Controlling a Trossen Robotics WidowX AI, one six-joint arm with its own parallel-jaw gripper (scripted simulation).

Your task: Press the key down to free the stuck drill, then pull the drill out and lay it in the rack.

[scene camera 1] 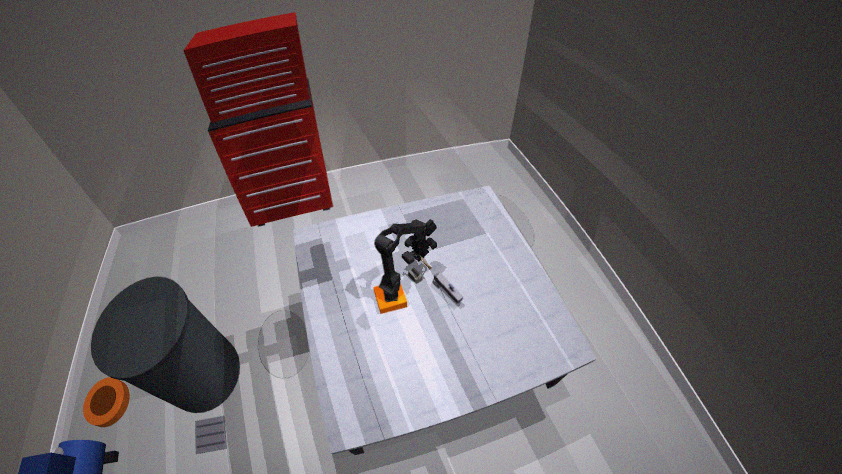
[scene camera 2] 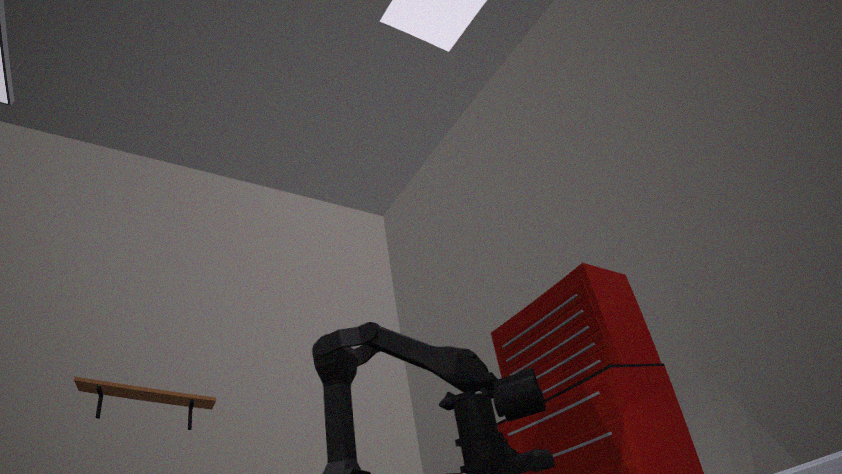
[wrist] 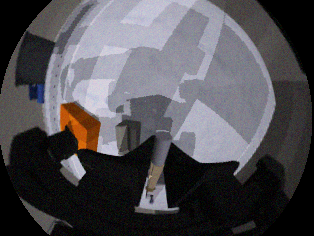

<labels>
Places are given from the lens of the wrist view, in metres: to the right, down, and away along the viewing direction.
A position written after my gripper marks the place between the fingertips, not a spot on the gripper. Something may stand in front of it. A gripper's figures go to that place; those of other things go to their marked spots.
my gripper (wrist: 158,138): 0.00, 0.03, 0.09
drill (wrist: 162,141): 0.01, 0.01, 0.05
holder block (wrist: 127,132): -0.05, 0.03, 0.13
The marked spots on the holder block and the drill are 0.10 m apart.
</labels>
